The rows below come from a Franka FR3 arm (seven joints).
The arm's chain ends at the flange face. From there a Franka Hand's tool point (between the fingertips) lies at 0.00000 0.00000 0.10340 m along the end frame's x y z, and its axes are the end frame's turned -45 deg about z.
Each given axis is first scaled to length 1.
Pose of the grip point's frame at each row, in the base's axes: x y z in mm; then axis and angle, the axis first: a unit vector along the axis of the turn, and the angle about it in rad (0 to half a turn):
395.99 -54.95 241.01 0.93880 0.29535 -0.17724 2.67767
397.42 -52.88 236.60 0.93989 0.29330 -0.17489 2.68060
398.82 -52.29 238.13 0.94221 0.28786 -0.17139 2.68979
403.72 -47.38 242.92 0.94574 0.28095 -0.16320 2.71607
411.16 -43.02 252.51 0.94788 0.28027 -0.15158 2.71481
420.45 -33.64 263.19 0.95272 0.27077 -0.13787 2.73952
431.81 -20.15 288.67 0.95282 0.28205 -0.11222 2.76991
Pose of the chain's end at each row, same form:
414.92 -1.26 327.33 0.99338 -0.08754 -0.07433 2.57734
416.15 0.41 323.21 0.99330 -0.08986 -0.07270 2.58186
417.54 -0.06 325.39 0.99285 -0.09580 -0.07127 2.59303
422.22 2.05 331.84 0.99224 -0.10350 -0.06887 2.62356
427.54 5.94 342.10 0.99281 -0.10484 -0.05769 2.63138
435.57 12.32 354.57 0.99207 -0.11539 -0.04980 2.66472
442.58 21.95 382.49 0.99400 -0.10466 -0.03191 2.71248

